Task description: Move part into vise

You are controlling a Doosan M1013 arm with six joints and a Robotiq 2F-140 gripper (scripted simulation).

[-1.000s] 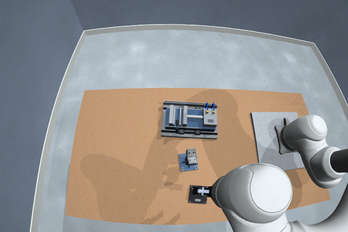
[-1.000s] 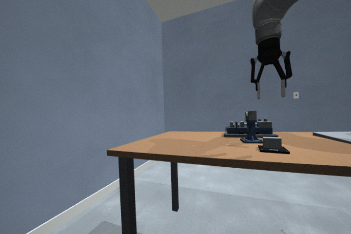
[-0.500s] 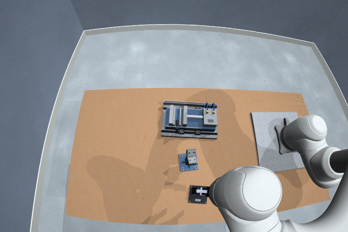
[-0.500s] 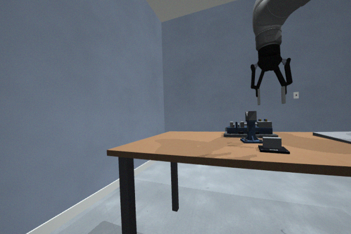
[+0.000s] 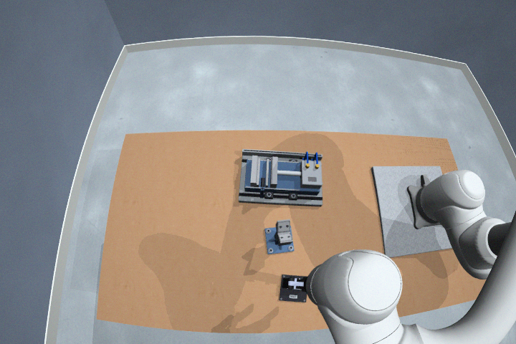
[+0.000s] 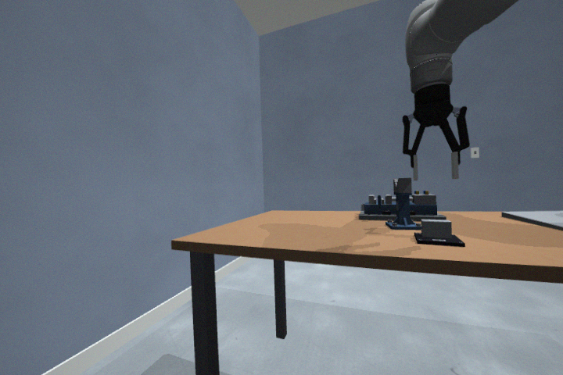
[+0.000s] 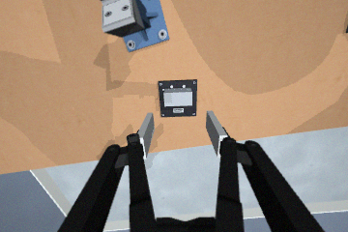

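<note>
My hand is 15 cm above the part. The rest, counted from my hand: work stop (33 cm to the right, 10 cm ahead, 9 cm below); V-block post (16 cm to the right, 12 cm below, 5 cm ahead); black infeed plate (17 cm below, 1 cm to the left).
</note>
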